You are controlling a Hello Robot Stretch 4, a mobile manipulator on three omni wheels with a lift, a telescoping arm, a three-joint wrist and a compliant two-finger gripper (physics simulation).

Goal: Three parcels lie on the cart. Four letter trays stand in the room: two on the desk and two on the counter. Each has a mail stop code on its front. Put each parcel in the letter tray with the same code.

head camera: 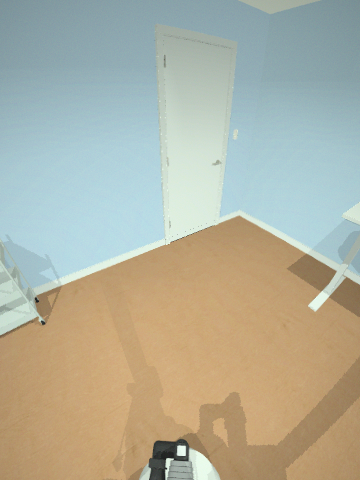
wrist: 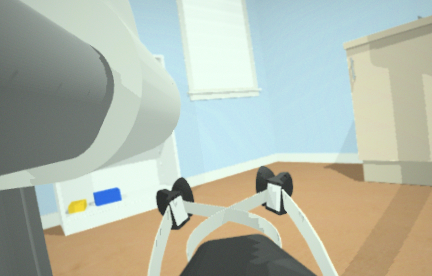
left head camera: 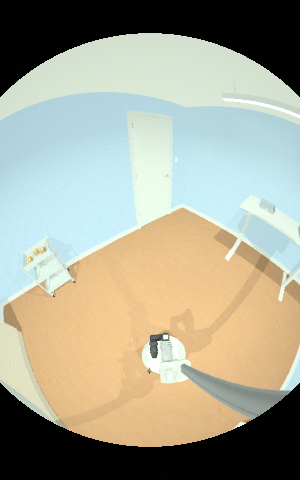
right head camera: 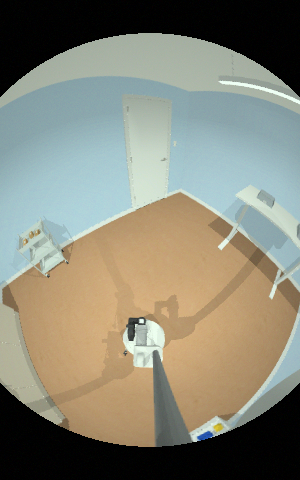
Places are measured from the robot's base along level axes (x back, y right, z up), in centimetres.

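Pixels of known places: gripper, fingertip midpoint: (wrist: 223,187) (left head camera: 154,373) (right head camera: 130,356).
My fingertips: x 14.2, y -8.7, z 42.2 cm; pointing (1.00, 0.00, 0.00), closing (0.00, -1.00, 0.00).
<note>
Behind a point stands the place of what it marks.
Three small orange-brown parcels lie in a row on the top shelf of the white cart, far left in both side head views: one parcel (left head camera: 30,259) @(x -76.9, y -150.2, z 68.3 cm) (right head camera: 25,241) @(x -77.6, y -150.9, z 68.4 cm), a second parcel (left head camera: 36,252) @(x -89.7, y -148.4, z 66.9 cm) (right head camera: 31,235) @(x -89.5, y -148.5, z 66.2 cm) and a third parcel (left head camera: 43,249) @(x -94.3, y -136.7, z 67.2 cm) (right head camera: 37,232) @(x -92.9, y -135.7, z 67.6 cm). Part of the cart (head camera: 15,320) @(x -81.4, y -134.4, z 17.1 cm) (left head camera: 61,281) @(x -81.5, y -134.1, z 14.9 cm) shows at the head view's left edge. A grey letter tray (left head camera: 267,205) @(x -136.5, y 175.9, z 92.8 cm) (right head camera: 266,198) @(x -135.0, y 173.7, z 92.5 cm) stands on the white desk (head camera: 354,214) @(x -129.0, y 115.6, z 92.3 cm) (left head camera: 252,205) @(x -130.9, y 133.1, z 92.3 cm) (right head camera: 247,193) @(x -136.4, y 132.8, z 92.3 cm) at the right. Another tray (left head camera: 299,231) @(x -71.3, y 188.6, z 95.2 cm) (right head camera: 298,231) @(x -67.4, y 182.4, z 96.6 cm) is cut off. Codes are unreadable. My gripper (wrist: 223,187) @(x 14.2, y -8.7, z 42.2 cm) is open and empty, far from the parcels.
A closed door (head camera: 195,125) @(x -237.1, y 4.1, z 131.8 cm) (left head camera: 152,165) @(x -237.6, y 4.8, z 112.6 cm) (right head camera: 149,150) @(x -238.6, y 6.0, z 109.2 cm) is in the wall between cart and desk. In the wrist view, a beige counter (wrist: 382,110) @(x 141.6, y -108.9, z 43.0 cm) stands right, and a white shelf unit (wrist: 107,216) @(x 148.8, y 64.9, z 1.4 cm) holds a yellow box (wrist: 77,206) @(x 145.3, y 81.0, z 10.8 cm) and a blue box (wrist: 107,196) @(x 157.5, y 66.6, z 12.0 cm) at left.
</note>
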